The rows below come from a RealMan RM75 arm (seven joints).
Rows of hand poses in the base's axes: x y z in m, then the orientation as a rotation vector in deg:
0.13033 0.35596 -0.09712 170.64 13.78 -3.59
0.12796 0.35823 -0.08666 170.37 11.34 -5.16
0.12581 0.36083 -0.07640 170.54 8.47 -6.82
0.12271 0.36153 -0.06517 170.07 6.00 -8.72
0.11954 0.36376 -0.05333 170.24 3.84 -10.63
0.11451 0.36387 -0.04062 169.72 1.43 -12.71
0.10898 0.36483 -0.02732 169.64 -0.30 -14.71
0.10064 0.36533 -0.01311 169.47 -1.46 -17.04
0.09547 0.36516 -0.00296 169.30 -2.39 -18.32
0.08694 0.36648 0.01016 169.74 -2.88 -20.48
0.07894 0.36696 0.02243 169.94 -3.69 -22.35
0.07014 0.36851 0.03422 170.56 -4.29 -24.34
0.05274 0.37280 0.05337 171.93 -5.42 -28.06
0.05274 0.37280 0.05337 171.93 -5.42 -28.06
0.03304 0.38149 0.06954 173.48 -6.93 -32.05
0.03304 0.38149 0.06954 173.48 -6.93 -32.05
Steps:
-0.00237 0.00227 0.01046 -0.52 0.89 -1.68
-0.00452 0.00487 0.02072 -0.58 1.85 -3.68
-0.00762 0.00557 0.03195 -1.20 2.96 -5.40
-0.01079 0.00780 0.04379 -1.12 4.14 -6.94
-0.01582 0.00791 0.05650 -1.69 5.39 -8.64
-0.02135 0.00887 0.06980 -1.75 6.64 -9.90
-0.02969 0.00937 0.08401 -1.85 8.14 -10.78
-0.03486 0.00920 0.09416 -1.97 8.96 -11.47
-0.04339 0.01052 0.10728 -1.41 10.39 -11.91
-0.05139 0.01100 0.11955 -1.09 11.60 -12.54
-0.06019 0.01255 0.13134 -0.31 12.90 -13.04
-0.07759 0.01684 0.15049 1.41 15.30 -13.96
-0.07759 0.01684 0.15049 1.41 15.30 -13.96
-0.09729 0.02553 0.16666 3.44 17.81 -15.12
-0.09729 0.02553 0.16666 3.44 17.81 -15.12

